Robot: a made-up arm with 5 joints.
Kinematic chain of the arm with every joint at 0, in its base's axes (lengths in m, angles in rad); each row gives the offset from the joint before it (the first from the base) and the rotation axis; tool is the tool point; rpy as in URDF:
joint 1: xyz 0.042 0 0.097 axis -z
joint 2: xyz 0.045 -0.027 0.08 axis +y
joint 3: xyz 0.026 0 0.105 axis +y
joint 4: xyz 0.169 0 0.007 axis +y
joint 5: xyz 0.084 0.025 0 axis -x
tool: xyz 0 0 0 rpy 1.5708 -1.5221 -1.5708
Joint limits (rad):
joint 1: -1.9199..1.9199
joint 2: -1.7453..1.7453
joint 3: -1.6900..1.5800
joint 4: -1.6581..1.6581
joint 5: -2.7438..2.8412
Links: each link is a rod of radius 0.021 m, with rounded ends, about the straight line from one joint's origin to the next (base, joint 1, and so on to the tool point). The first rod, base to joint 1, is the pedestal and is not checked.
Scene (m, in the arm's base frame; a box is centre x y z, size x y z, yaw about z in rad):
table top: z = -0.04
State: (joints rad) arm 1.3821 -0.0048 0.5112 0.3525 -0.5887
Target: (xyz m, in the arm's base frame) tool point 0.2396 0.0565 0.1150
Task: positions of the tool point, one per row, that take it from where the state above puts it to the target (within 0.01 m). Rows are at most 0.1 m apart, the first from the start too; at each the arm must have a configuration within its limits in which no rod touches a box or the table.
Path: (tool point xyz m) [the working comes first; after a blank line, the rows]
Joints at the target: -0.2882 -0.2690 0.8599 0.7504 -0.5887
Straight joint move there: clear.

1: 0.1598 -0.2380 0.1374
2: 0.2129 -0.1881 0.1323
3: 0.2480 -0.1277 0.1275
4: 0.2635 -0.0630 0.1230
5: 0.2600 0.0001 0.1189
6: 0.2396 0.0565 0.1150

